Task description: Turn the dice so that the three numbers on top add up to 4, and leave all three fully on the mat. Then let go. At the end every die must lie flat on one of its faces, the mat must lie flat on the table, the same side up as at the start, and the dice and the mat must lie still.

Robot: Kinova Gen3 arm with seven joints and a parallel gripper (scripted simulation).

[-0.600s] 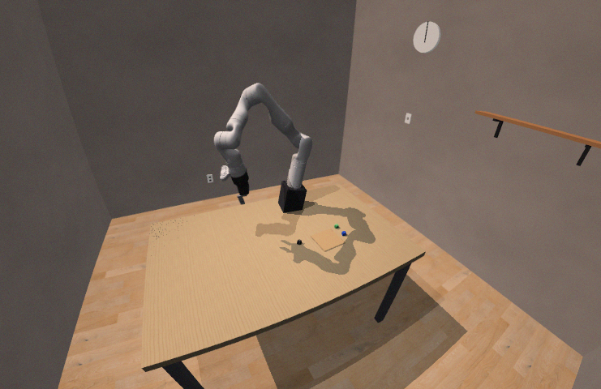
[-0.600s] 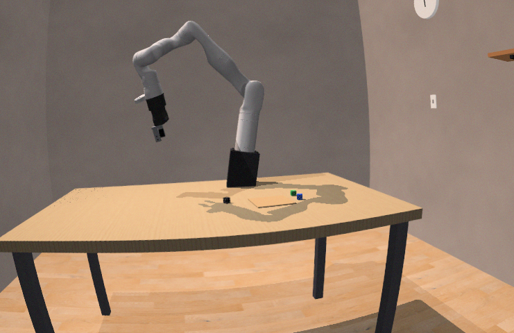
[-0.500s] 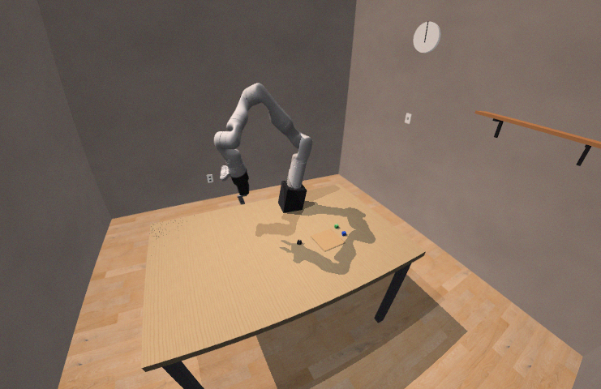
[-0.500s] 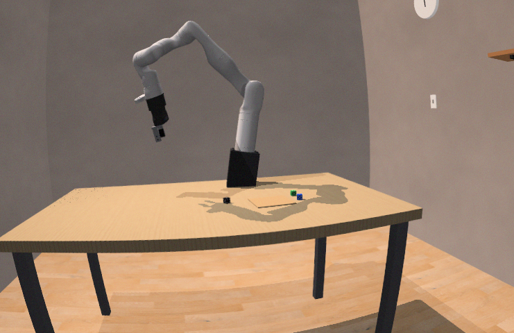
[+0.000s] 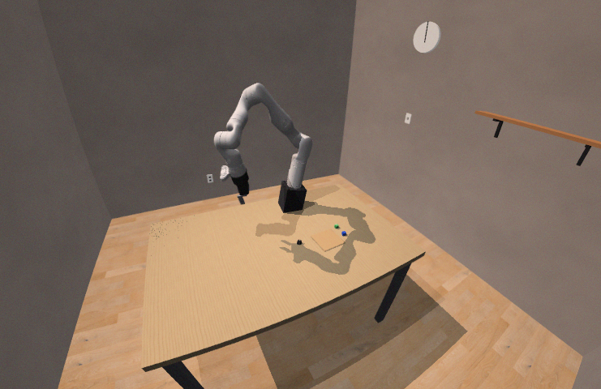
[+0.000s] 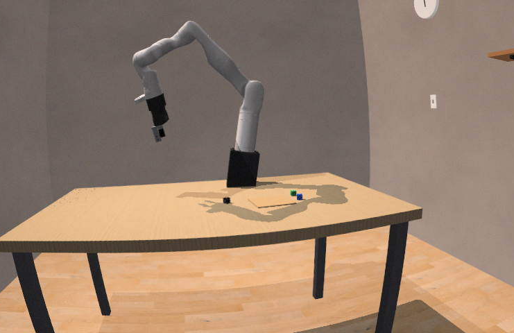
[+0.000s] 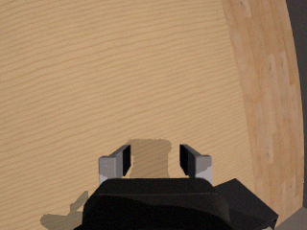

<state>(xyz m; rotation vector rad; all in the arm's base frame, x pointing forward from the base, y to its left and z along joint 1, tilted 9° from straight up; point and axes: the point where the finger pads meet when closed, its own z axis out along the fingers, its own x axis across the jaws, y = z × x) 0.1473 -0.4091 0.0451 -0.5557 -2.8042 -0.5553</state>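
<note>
My hand is 19 cm short of the black die, 23 cm to the right of it and 25 cm above it. The rest, counted from my hand: tan mat (24 cm ahead, 38 cm to the left, 26 cm below); then blue die (26 cm ahead, 49 cm to the left, 25 cm below); then green die (18 cm ahead, 49 cm to the left, 25 cm below).
</note>
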